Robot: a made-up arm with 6 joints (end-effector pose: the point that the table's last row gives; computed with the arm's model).
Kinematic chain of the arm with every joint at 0, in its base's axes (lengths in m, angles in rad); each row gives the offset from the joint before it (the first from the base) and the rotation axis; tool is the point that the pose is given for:
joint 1: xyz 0 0 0.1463 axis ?
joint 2: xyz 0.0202 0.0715 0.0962 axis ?
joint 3: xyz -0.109 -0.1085 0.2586 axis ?
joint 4: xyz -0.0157 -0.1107 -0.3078 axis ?
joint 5: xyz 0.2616 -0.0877 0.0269 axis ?
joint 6: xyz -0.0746 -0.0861 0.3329 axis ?
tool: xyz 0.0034 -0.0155 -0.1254
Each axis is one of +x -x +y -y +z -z.
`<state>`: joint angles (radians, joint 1 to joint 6).
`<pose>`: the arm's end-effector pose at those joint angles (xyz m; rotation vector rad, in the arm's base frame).
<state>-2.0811 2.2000 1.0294 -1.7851 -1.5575 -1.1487</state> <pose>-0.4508 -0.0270 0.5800 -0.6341 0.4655 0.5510</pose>
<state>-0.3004 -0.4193 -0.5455 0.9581 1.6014 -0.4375</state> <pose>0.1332 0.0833 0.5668 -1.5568 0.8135 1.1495</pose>
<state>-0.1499 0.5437 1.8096 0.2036 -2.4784 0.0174</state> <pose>-0.0941 -0.2498 0.4910 0.7882 0.3471 1.7283</pose>
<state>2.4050 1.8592 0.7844 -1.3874 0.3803 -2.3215</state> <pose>0.4075 0.3660 0.7203 -1.7988 2.5621 -0.2328</pose>
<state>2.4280 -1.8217 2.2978 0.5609 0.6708 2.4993</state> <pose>0.4124 -0.0111 -0.1737 1.3399 -1.1396 -0.8398</pose>
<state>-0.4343 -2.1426 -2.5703 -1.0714 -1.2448 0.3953</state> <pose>0.1941 0.3000 0.2296 -1.3644 -0.8526 0.1406</pose>
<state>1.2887 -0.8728 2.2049 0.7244 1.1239 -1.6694</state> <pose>0.0258 -0.5586 0.2620 -0.0160 1.8732 0.6479</pose>
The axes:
joint 1: +z
joint 2: +y
joint 3: -z
joint 4: -x
joint 5: +z
joint 6: -y

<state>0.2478 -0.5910 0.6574 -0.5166 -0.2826 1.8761</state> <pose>-0.1066 -0.6211 0.3003 0.1101 -2.2039 -1.2404</pose>
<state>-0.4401 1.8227 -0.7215 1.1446 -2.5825 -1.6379</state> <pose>0.1974 0.3497 0.2529 0.2899 1.5212 -2.0172</pose>
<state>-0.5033 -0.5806 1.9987 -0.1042 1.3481 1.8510</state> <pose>-0.6084 0.0274 0.2770 -1.1493 -2.3058 -0.8782</pose>
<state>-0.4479 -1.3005 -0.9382 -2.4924 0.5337 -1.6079</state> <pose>0.4688 -0.2252 0.1585 -0.1315 0.6094 2.2112</pose>
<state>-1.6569 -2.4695 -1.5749 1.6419 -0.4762 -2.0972</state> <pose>-0.0326 -0.3416 -0.0324 1.6397 1.4182 2.0607</pose>
